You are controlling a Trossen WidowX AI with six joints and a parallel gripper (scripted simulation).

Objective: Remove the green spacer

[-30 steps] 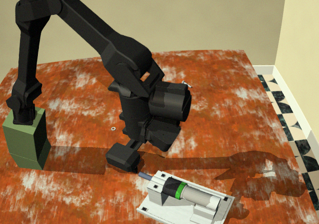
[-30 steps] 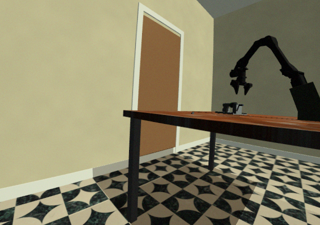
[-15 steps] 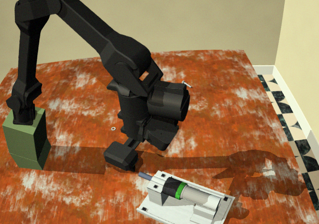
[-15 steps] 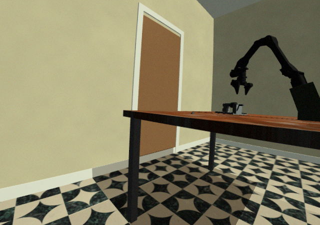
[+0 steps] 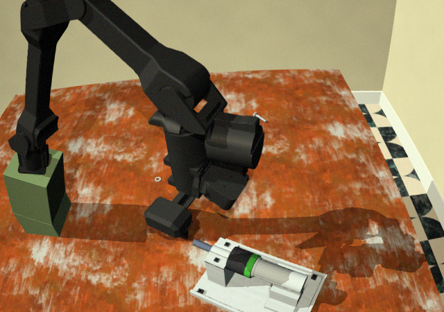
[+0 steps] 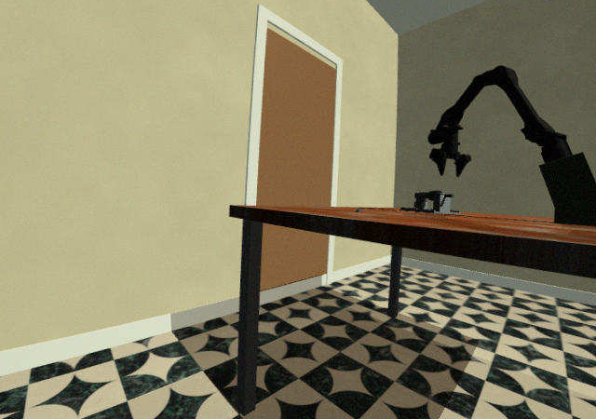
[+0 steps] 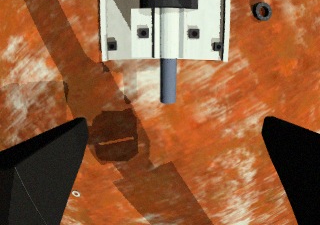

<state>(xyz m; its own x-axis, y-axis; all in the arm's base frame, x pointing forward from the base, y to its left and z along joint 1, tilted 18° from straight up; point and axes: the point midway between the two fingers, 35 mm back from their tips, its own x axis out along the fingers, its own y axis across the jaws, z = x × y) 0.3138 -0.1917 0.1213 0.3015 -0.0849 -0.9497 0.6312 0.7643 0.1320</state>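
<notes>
The dark shaft lies 120 mm below my hand, 40 mm to the right of it and 40 mm ahead of it. Round my hand: fixture (150 mm below, 90 mm ahead, 80 mm to the right); green spacer (120 mm below, 80 mm ahead, 70 mm to the right).
</notes>
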